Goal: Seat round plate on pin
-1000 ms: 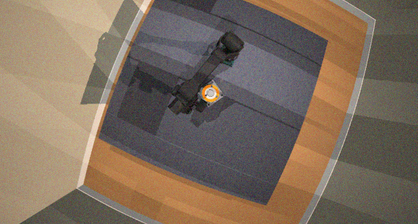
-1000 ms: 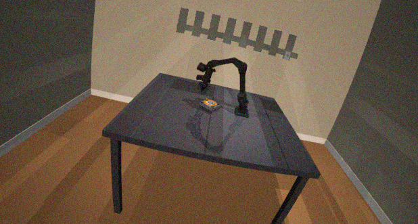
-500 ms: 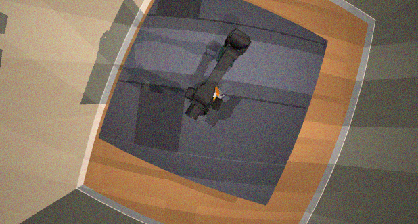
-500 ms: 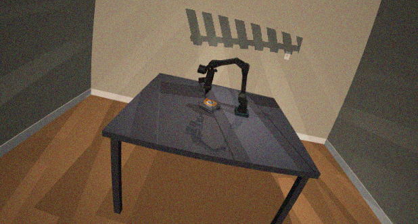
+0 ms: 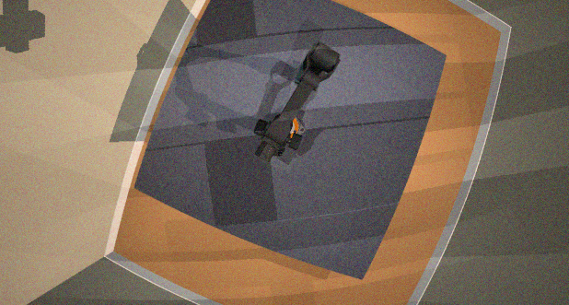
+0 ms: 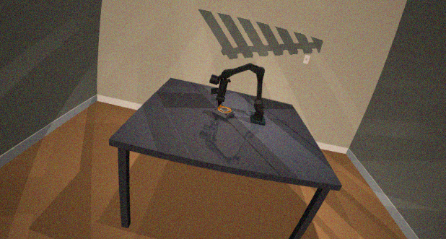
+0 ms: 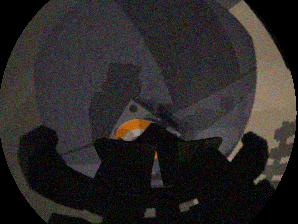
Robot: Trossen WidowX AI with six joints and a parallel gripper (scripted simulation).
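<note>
My gripper tip is now 30 mm past the round plate and 10 mm above it.
</note>
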